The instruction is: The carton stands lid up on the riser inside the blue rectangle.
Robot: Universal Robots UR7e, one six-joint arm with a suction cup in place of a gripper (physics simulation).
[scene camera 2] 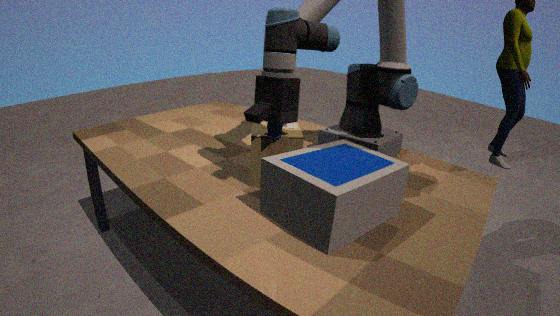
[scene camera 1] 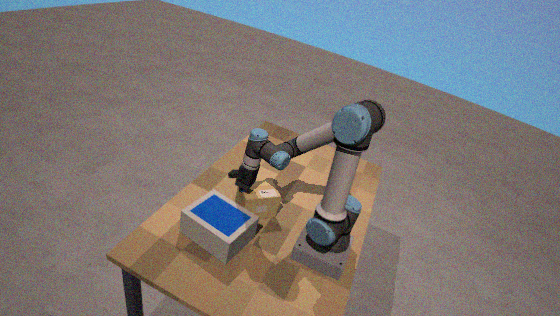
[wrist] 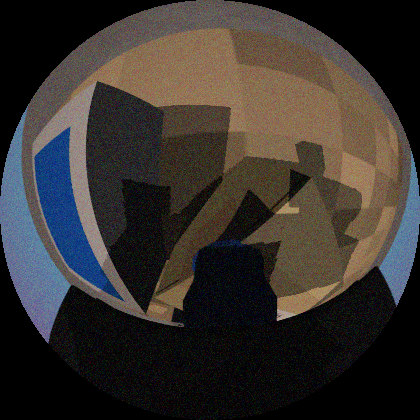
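Seen in the pictures: hand at its tool point: (scene camera 2: 273, 140) (scene camera 1: 242, 191) (wrist: 226, 249); arm's base at its link origin: (scene camera 2: 360, 128).
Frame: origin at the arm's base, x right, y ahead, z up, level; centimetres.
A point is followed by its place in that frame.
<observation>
The tan carton (scene camera 1: 263, 204) @(x 0.8, y 33.8, z 1.9 cm) (scene camera 2: 289, 142) @(x -3.2, y 42.4, z 4.4 cm) (wrist: 309, 250) @(x 4.3, y 44.9, z 5.8 cm) stands on the table just behind the grey riser (scene camera 1: 203, 236) @(x -28.8, y 46.2, z -0.4 cm) (scene camera 2: 360, 212) @(x -28.0, y 51.0, z -0.9 cm) (wrist: 74, 113). A small label shows on its top. The blue rectangle (scene camera 1: 220, 214) @(x -19.1, y 44.8, z 4.9 cm) (scene camera 2: 336, 163) @(x -18.8, y 46.6, z 4.9 cm) (wrist: 54, 196) @(x -15.8, y 48.8, z 4.9 cm) on the riser's top is bare. My suction cup (scene camera 1: 244, 189) @(x -0.1, y 44.4, z 4.6 cm) (scene camera 2: 274, 134) (wrist: 223, 245) points straight down and sits on the carton's top face near its edge on the riser's side. It appears pressed onto that face. The carton's lower part is hidden behind the riser in scene camera 2.
The robot's base (scene camera 1: 321, 259) @(x -13.3, y 0.9, z 0.1 cm) (scene camera 2: 360, 137) @(x -5.5, y 10.5, z 0.2 cm) is mounted on the wooden table (scene camera 1: 218, 283) @(x -39.8, y 32.0, z -7.1 cm) (scene camera 2: 187, 157) @(x 30.5, y 49.2, z -7.1 cm) to the right of the carton. A person in a yellow top (scene camera 2: 511, 74) walks on the floor beyond the table's far right.
</observation>
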